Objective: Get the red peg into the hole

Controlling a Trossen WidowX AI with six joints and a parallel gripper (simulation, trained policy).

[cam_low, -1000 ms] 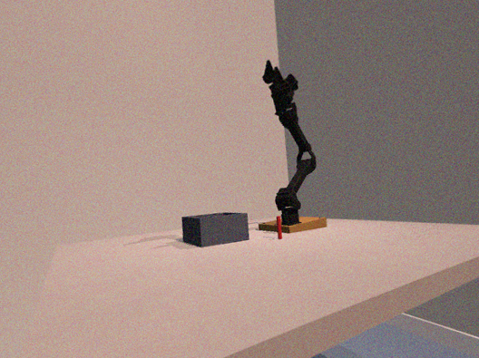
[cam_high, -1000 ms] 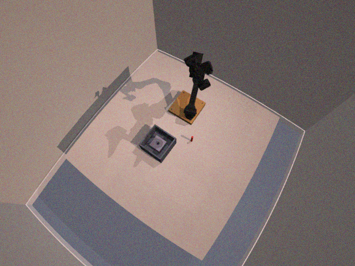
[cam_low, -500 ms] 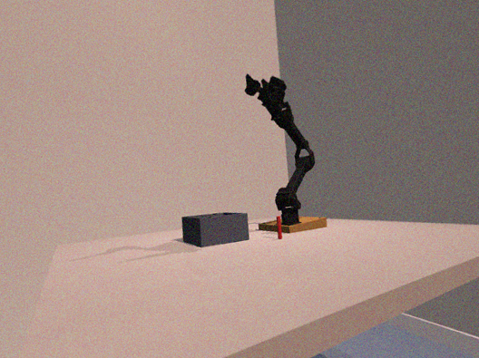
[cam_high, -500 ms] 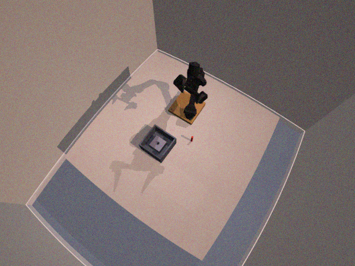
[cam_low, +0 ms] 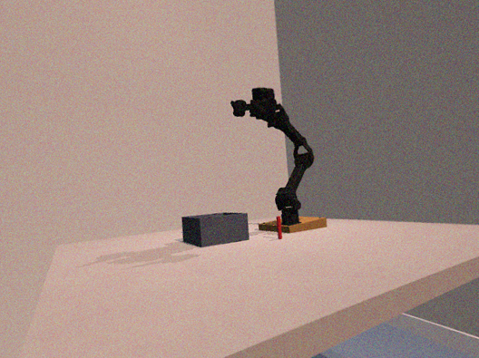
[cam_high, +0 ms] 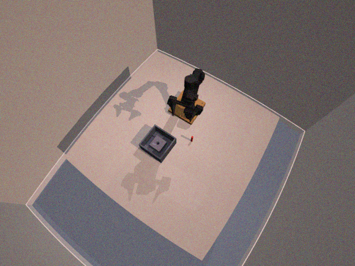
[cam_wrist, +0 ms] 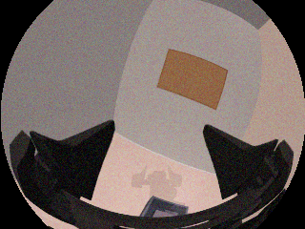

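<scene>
The red peg lies 46 cm below my gripper tip, 11 cm behind it and 2 cm to the left of it. Also, from my gripper tip: dark box: 48 cm below, 14 cm to the right, 9 cm ahead.
</scene>
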